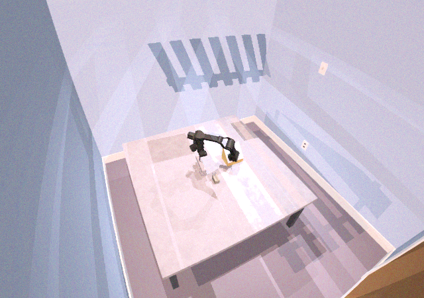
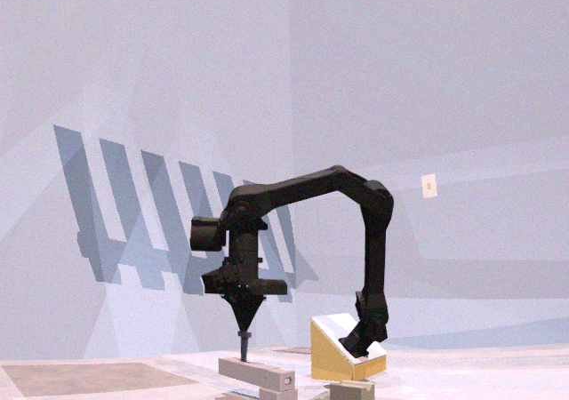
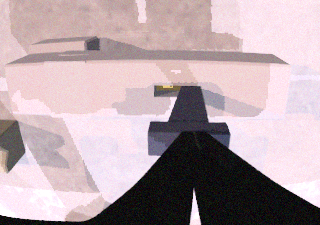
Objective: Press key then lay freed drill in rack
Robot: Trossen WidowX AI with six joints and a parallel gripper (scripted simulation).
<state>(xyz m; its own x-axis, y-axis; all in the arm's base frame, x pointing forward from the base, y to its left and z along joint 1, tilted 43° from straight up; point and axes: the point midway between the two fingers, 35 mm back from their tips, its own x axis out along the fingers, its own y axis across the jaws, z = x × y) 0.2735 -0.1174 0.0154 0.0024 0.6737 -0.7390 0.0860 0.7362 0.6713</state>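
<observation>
My gripper tip is now 30 mm above the dark blue part. From my gripper tip the other things lie so: drill (80 mm below, 50 mm to the left).
</observation>
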